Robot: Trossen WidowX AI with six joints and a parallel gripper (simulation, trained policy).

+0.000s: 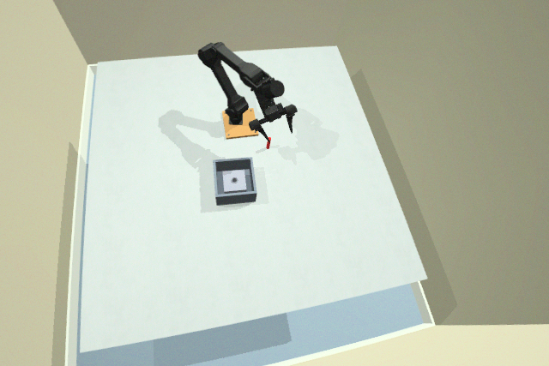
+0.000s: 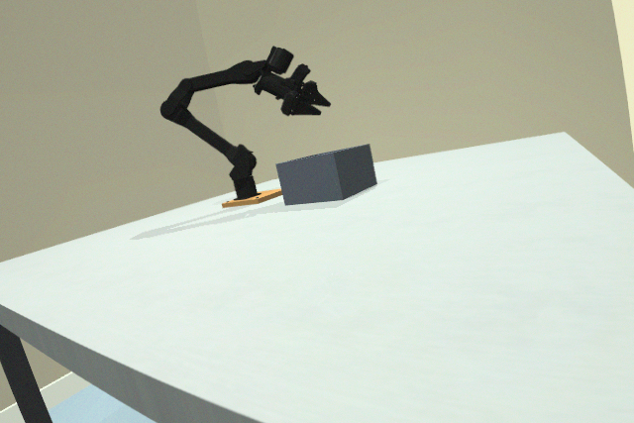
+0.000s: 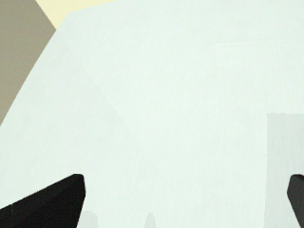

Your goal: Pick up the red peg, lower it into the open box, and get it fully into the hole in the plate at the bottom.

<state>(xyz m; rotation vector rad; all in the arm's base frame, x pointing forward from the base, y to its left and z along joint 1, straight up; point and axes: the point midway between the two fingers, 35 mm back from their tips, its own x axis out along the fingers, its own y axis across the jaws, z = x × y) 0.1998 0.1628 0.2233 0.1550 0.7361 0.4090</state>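
Right now the red peg is 80 mm behind my gripper tip, 30 mm to the right of it and 180 mm below it. From my gripper tip the other things lie so: pale plate 110 mm ahead, 170 mm to the right, 170 mm below; grey box 110 mm ahead, 170 mm to the right, 190 mm below.
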